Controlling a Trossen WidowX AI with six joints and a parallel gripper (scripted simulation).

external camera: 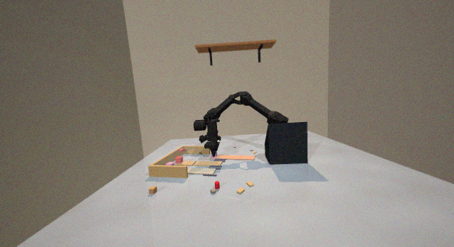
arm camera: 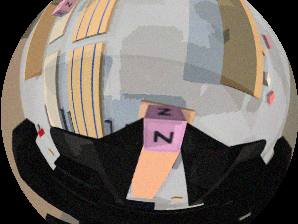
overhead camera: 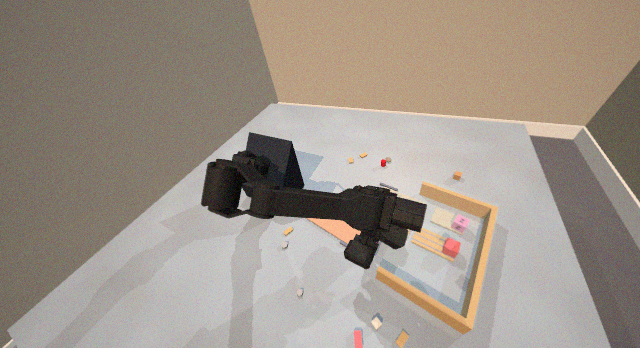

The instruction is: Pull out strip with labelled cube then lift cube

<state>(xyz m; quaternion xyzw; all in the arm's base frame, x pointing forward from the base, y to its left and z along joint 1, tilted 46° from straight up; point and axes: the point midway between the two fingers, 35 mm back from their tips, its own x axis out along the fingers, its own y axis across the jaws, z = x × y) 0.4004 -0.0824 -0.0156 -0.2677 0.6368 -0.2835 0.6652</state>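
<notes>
Now: the strip 110 mm behind my gripper tip, 10 mm to the left of it and 10 mm below it. Round my gripper tip: white block (70 mm ahead, 160 mm to the right); then red peg (70 mm behind, 330 mm to the left).
</notes>
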